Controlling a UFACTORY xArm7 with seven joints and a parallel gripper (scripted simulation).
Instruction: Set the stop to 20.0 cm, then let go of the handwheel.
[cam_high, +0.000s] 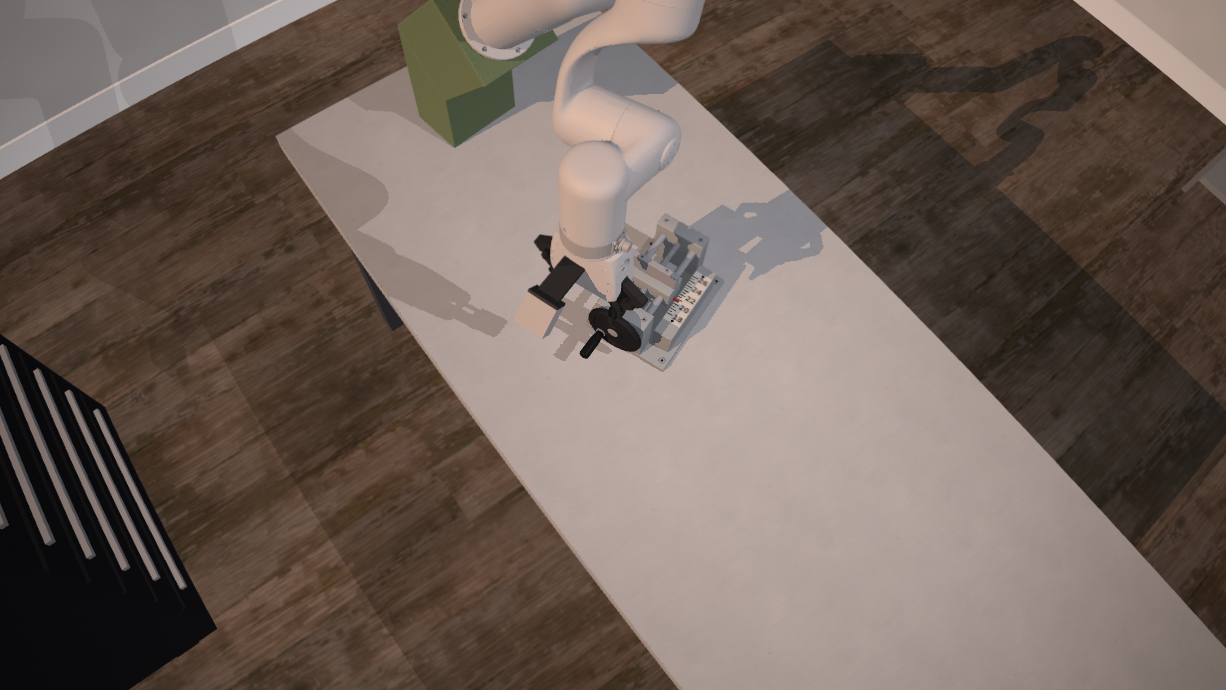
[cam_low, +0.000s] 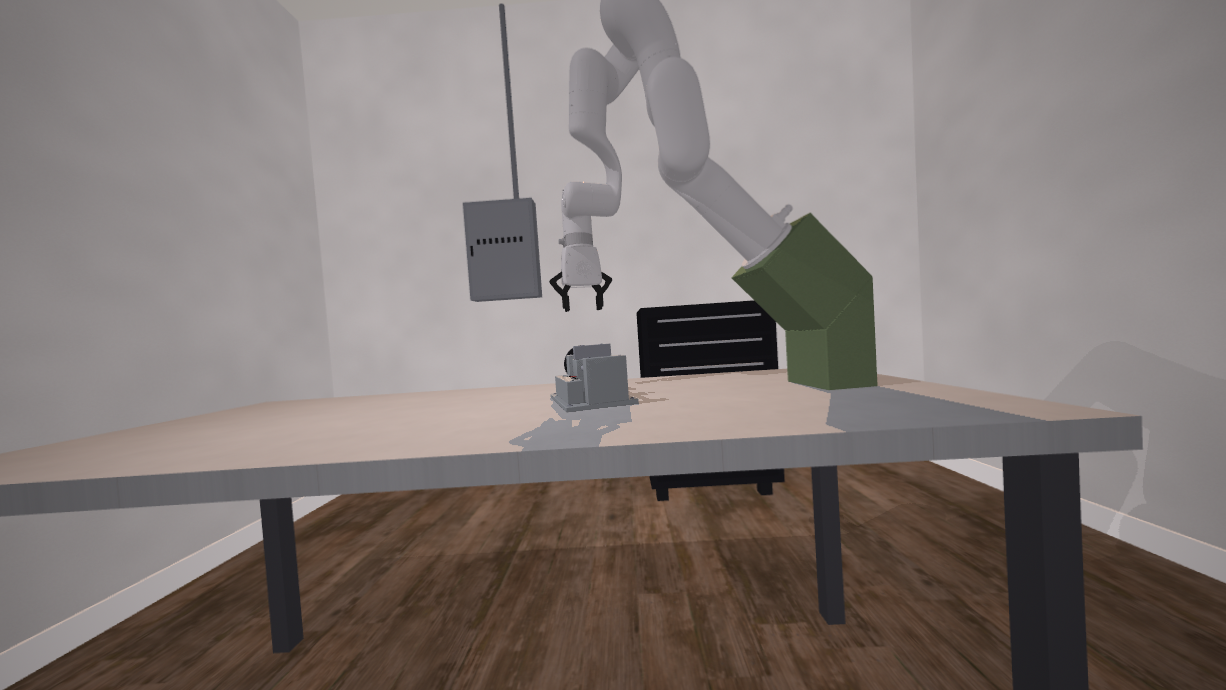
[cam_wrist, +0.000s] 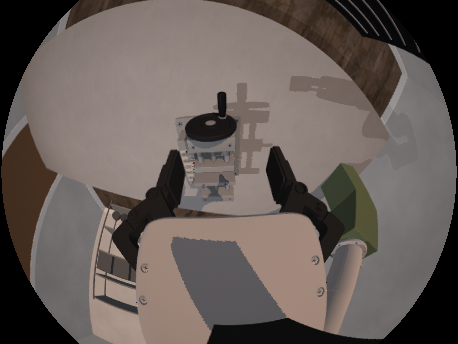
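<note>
Now: hand 17 cm above the handwheel knob and 1 cm to the right of it. Also, from my hand: black handwheel: 17 cm below, 2 cm to the left; grey stop block: 15 cm to the left, 13 cm below.
</note>
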